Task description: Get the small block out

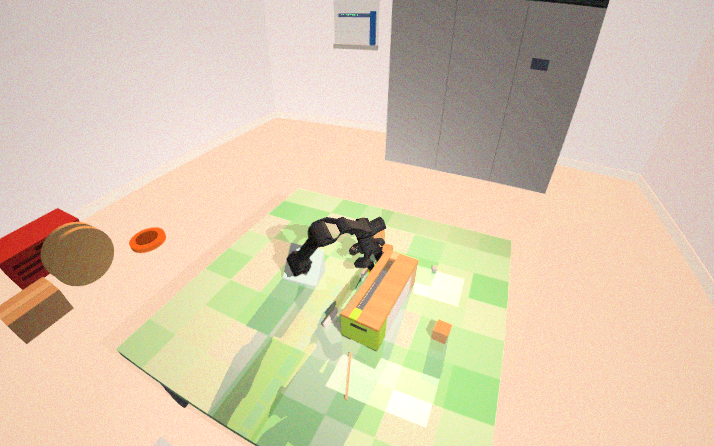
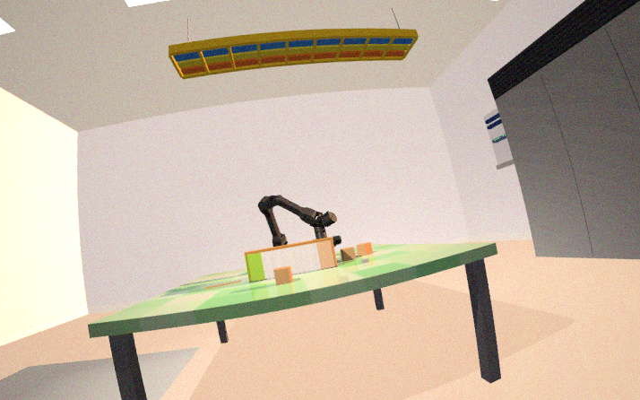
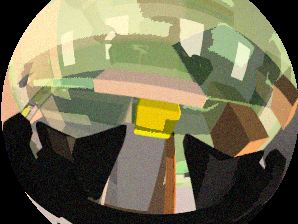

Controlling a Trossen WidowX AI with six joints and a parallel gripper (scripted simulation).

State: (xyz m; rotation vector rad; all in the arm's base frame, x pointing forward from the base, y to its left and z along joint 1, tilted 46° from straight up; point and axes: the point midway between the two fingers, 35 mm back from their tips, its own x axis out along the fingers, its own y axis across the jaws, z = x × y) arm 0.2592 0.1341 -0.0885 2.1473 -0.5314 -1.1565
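Now: the yellow block 2 cm behind my gripper tip and 1 cm below it. Also, from my gripper tip: thin orange rod 49 cm to the right, 11 cm ahead, 2 cm below; then box 17 cm to the right, 5 cm ahead, 4 cm above.
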